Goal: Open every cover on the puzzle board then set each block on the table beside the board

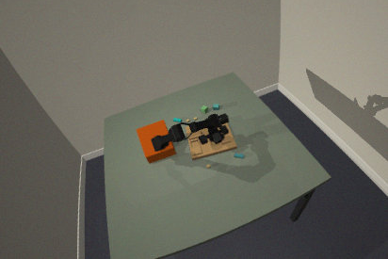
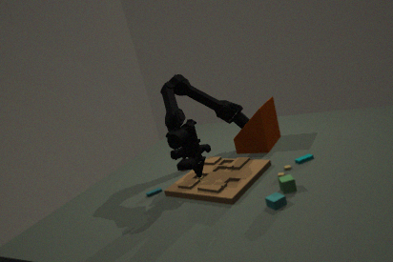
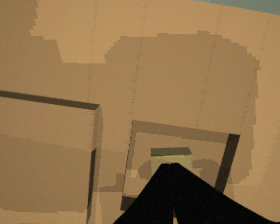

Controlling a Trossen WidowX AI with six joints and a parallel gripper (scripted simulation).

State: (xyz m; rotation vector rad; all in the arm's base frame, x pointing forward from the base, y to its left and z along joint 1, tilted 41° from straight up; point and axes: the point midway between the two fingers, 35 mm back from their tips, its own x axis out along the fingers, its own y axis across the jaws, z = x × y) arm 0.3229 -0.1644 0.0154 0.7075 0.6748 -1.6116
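The tan puzzle board is 1 cm behind my gripper tip and 6 cm to the left of it. The rest, counted from my gripper tip: flat teal piece (12 cm behind, 38 cm to the left, 1 cm below); then green cube (10 cm ahead, 34 cm to the left); then teal cube (19 cm ahead, 31 cm to the left, 1 cm below).
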